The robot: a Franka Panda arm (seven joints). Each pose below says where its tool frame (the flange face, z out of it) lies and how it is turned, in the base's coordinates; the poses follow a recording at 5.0 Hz.
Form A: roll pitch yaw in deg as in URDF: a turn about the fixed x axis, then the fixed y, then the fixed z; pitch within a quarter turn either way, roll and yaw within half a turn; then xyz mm.
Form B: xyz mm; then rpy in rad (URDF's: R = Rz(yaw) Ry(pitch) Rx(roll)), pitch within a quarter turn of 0, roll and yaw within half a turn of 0. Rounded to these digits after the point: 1 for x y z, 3 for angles.
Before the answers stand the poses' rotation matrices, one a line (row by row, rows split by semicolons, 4 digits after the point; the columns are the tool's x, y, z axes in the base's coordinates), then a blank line. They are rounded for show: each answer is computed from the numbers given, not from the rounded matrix.
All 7 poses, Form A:
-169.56 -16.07 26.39 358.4 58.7 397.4
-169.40 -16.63 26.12 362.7 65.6 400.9
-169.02 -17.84 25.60 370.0 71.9 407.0
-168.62 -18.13 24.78 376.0 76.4 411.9
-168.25 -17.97 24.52 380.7 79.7 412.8
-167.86 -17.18 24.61 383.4 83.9 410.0
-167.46 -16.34 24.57 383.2 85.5 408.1
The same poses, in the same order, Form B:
0.8608 0.4821 0.1633; 0.4271 -0.8587 0.2833; 0.2768 -0.1741 -0.9450
0.8603 0.4800 0.1716; 0.4218 -0.8594 0.2890; 0.2862 -0.1763 -0.9418
0.8585 0.4768 0.1889; 0.4113 -0.8601 0.3017; 0.3064 -0.1813 -0.9345
0.8628 0.4666 0.1943; 0.3983 -0.8643 0.3070; 0.3112 -0.1875 -0.9317
0.8654 0.4635 0.1903; 0.3948 -0.8647 0.3106; 0.3085 -0.1937 -0.9313
0.8686 0.4636 0.1750; 0.3979 -0.8630 0.3115; 0.2954 -0.2009 -0.9340
0.8727 0.4614 0.1595; 0.3990 -0.8624 0.3117; 0.2813 -0.2084 -0.9367

358.4 58.7 397.4 -2.959 -0.280 0.461
362.7 65.6 400.9 -2.957 -0.290 0.456
370.0 71.9 407.0 -2.950 -0.311 0.447
376.0 76.4 411.9 -2.943 -0.316 0.432
380.7 79.7 412.8 -2.937 -0.314 0.428
383.4 83.9 410.0 -2.930 -0.300 0.430
383.2 85.5 408.1 -2.923 -0.285 0.429

